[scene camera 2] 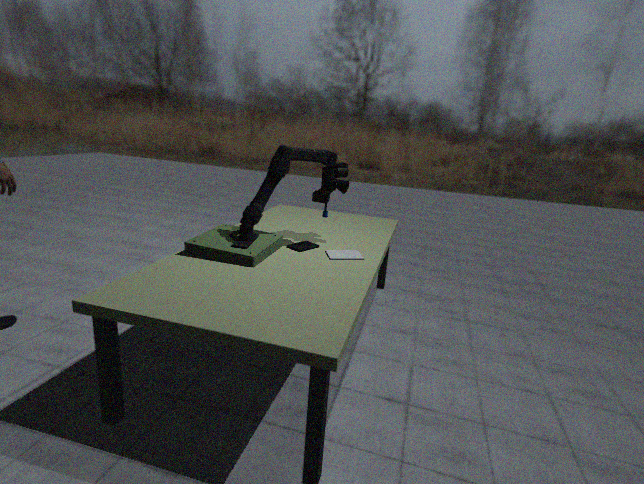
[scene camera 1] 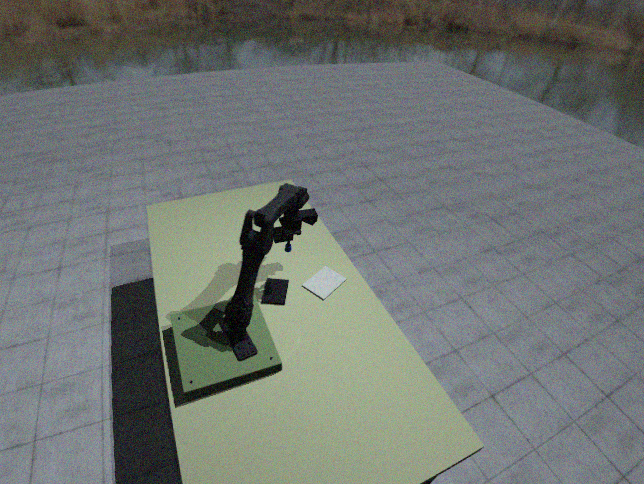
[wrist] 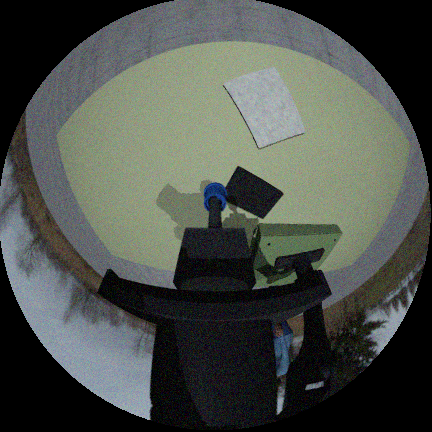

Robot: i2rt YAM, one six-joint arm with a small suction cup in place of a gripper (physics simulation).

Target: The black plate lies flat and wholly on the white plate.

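Seen in the pictures: hand, its tool point: (scene camera 2: 325,216) (scene camera 1: 288,249) (wrist: 214,192); arm's base, origin of its link: (scene camera 2: 245,241) (scene camera 1: 237,336) (wrist: 299,257).
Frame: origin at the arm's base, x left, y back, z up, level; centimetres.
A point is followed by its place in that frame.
The black plate (scene camera 1: 274,291) {x 17.2, y -23.6, z -4.7 cm} (scene camera 2: 302,246) {x 15.2, y -24.5, z -4.7 cm} (wrist: 254,192) {x 16.8, y -25.2, z -4.7 cm} lies flat on the table, between the arm's green base and the white plate. The white plate (scene camera 1: 323,282) {x 11.5, y -45.2, z -5.2 cm} (scene camera 2: 344,254) {x 11.1, y -46.1, z -5.2 cm} (wrist: 265,107) {x 12.3, y -45.3, z -5.2 cm} lies flat on the table, apart from the black plate, with its top bare. My gripper (scene camera 1: 287,247) (scene camera 2: 325,213) (wrist: 215,196), a small blue suction cup, hangs in the air above the table and points down. It holds nothing. In the wrist view the cup shows just left of the black plate's corner.
The pale green table (scene camera 1: 333,390) {x -33.2, y -20.3, z -5.8 cm} (scene camera 2: 234,296) {x -46.1, y -10.8, z -5.8 cm} (wrist: 125,130) {x 47.3, y -49.6, z -5.8 cm} carries the arm's raised green base block (scene camera 1: 223,374) {x -11.9, y 10.4, z 0.0 cm} (scene camera 2: 218,249) {x -14.8, y 7.4, z -0.2 cm} (wrist: 295,240) {x 4.4, y -10.3, z -0.3 cm} beside the black plate. The white plate lies near the table's long edge. Part of a person (scene camera 2: 6,179) (wrist: 282,347) shows beyond the table.
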